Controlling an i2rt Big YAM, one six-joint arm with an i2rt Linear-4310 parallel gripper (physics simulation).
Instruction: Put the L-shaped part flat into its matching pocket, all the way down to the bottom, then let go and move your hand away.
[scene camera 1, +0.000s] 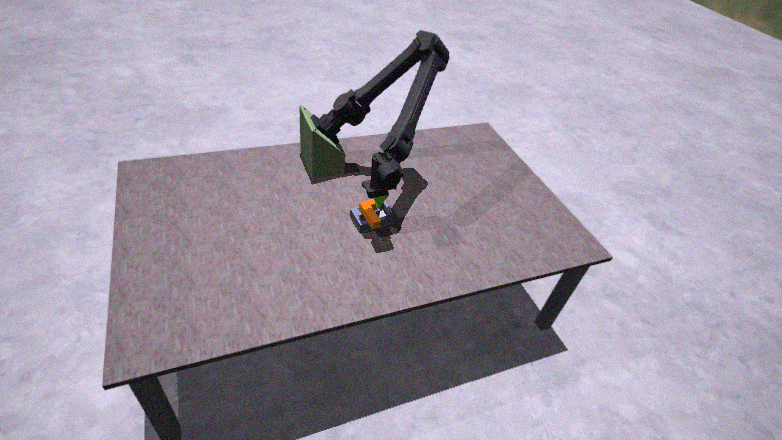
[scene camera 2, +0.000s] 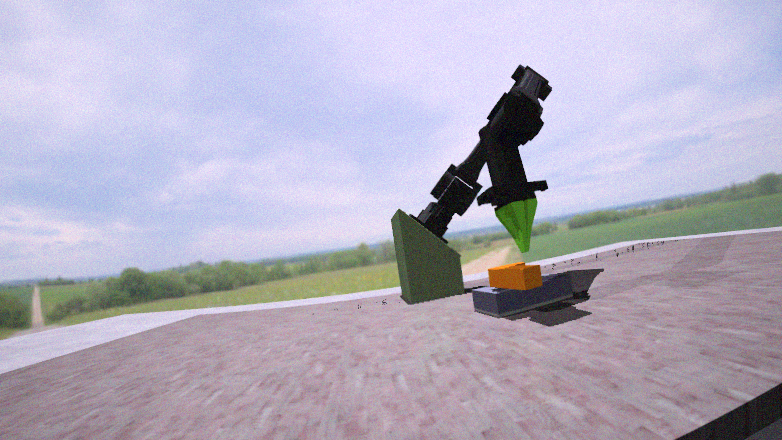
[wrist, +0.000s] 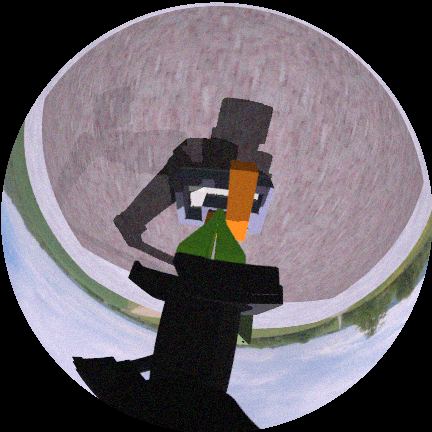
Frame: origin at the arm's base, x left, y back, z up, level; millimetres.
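Seen in the pictures: gripper, between the fingertips: (scene camera 1: 377, 207) (scene camera 2: 525, 252) (wrist: 219, 212); arm's base, origin of its link: (scene camera 1: 323, 130) (scene camera 2: 423, 234).
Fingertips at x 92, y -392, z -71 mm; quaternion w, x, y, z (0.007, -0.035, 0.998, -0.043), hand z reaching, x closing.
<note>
Pixels of each thing's top centre, then the offset from my fingertips to it. "*": a spot on its surface instead. Level surfaces: height alone.
- orange L-shaped part, centre of its top: (wrist: 226, 209) (scene camera 2: 519, 265) (scene camera 1: 373, 210) dz -19, dx -8, dy +10 mm
- dark blue-grey pocket block, a spot on its surface: (wrist: 265, 207) (scene camera 2: 487, 291) (scene camera 1: 357, 218) * dz -49, dx -65, dy +13 mm
- table, height of its surface: dz -85 mm
The orange L-shaped part (scene camera 1: 370, 215) (scene camera 2: 514, 277) (wrist: 242, 195) lies roughly flat on top of the dark blue-grey pocket block (scene camera 1: 356, 218) (scene camera 2: 488, 303) (wrist: 265, 207). It stands proud of the block's walls, with its long arm across the opening. Parts of the opening with a pale floor show beside it in the wrist view. My gripper (scene camera 1: 378, 207) (scene camera 2: 524, 251) (wrist: 219, 212) points down with its green fingers together and nothing between them. In the second scene view the fingertips are a little above the part. In the wrist view they hide some of its short arm.
The green wedge-shaped base (scene camera 1: 323, 155) (scene camera 2: 427, 268) carries the arm and stands on the table (scene camera 1: 229, 262) (scene camera 2: 339, 372) (wrist: 320, 100) behind the block. The arm's dark shadow falls around the block.
</note>
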